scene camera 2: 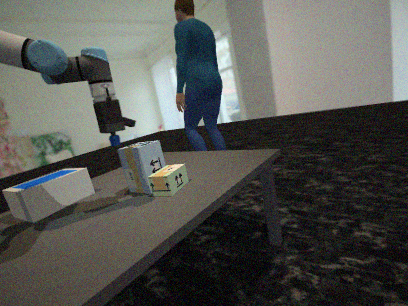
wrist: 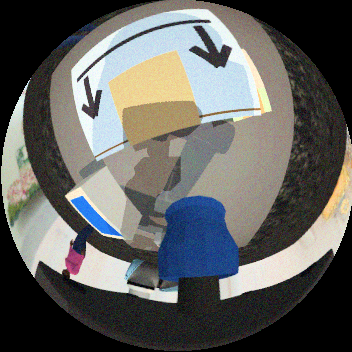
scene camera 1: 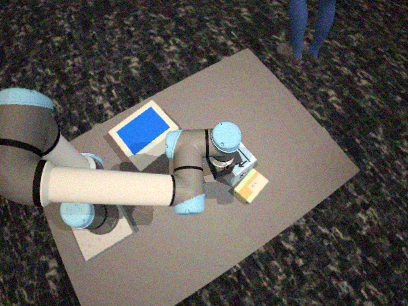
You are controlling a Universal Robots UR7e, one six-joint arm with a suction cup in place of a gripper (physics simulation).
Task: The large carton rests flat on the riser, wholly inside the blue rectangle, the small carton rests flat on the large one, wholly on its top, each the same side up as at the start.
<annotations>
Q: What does the small carton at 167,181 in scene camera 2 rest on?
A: The table.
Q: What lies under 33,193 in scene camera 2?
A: A white riser.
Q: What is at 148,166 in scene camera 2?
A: A large carton.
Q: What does my suction cup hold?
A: Nothing.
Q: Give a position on a white riser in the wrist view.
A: At 98,198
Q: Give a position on a large carton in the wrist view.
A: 158,74
</annotations>
